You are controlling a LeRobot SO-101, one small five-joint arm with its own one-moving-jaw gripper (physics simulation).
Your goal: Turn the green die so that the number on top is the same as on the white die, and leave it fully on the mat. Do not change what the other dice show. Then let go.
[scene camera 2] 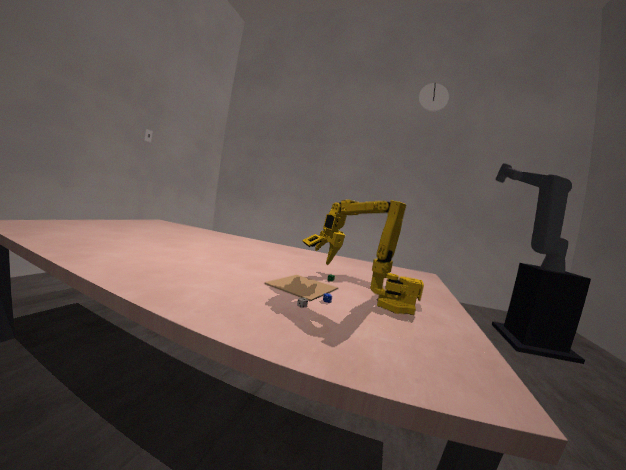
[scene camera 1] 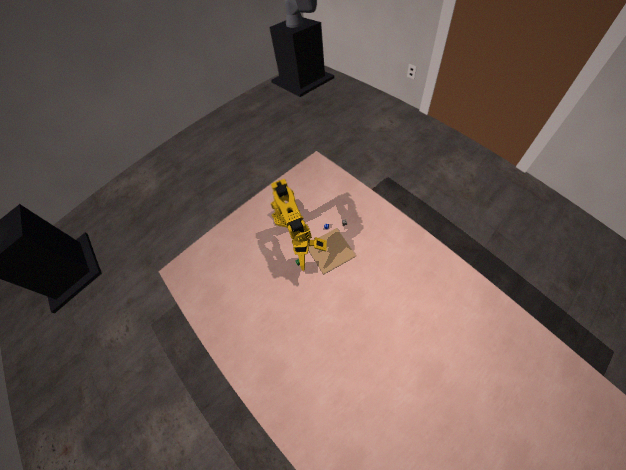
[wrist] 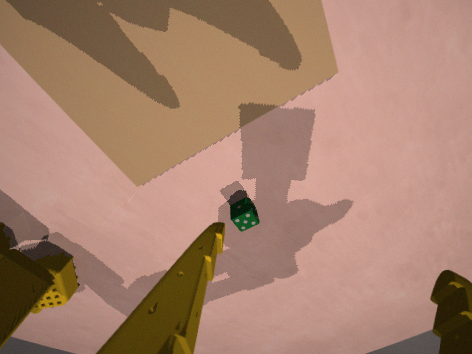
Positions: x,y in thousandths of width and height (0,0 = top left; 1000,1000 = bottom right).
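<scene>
Scene camera 1 gives me a tan mat (scene camera 1: 541,537). In scene camera 2 I see the mat (scene camera 2: 475,607) as well. The wrist view shows me the mat (wrist: 319,258) too, and there I also find a green die (wrist: 516,606).
</scene>
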